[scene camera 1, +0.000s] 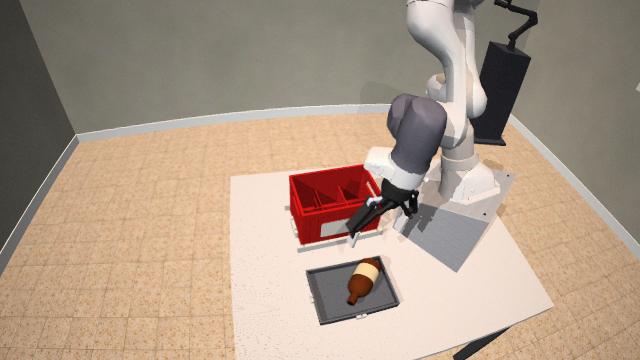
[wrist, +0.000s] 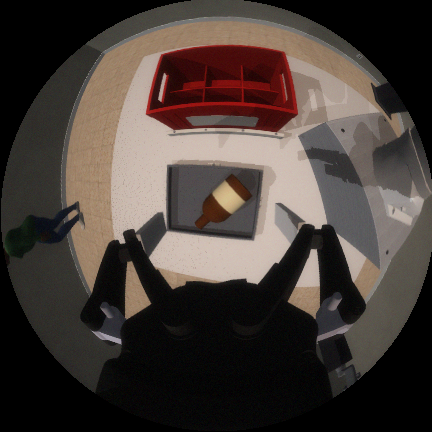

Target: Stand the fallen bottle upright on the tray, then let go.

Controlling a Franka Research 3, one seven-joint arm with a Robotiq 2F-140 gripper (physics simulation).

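Note:
A brown bottle [scene camera 1: 363, 281] [wrist: 223, 201] with a cream label lies on its side in the shallow dark grey tray [scene camera 1: 327, 295] [wrist: 187, 190]. Its neck points to the front left and its base lies near the tray's back right corner. My gripper [scene camera 1: 382, 225] [wrist: 218, 217] is open and empty. It is above the table, higher than the bottle and apart from it. In the wrist view the bottle shows beyond the fingertips, in the gap between the two finger pads.
A red divided crate [scene camera 1: 312, 227] [wrist: 222, 112] stands behind the tray on the white table [scene camera 1: 265, 300] [wrist: 135, 175]. The grey robot base block [scene camera 1: 445, 235] [wrist: 332, 175] is to the right. A person [wrist: 42, 232] shows at the wrist view's left edge. A dark pillar [scene camera 1: 502, 92] stands behind the arm.

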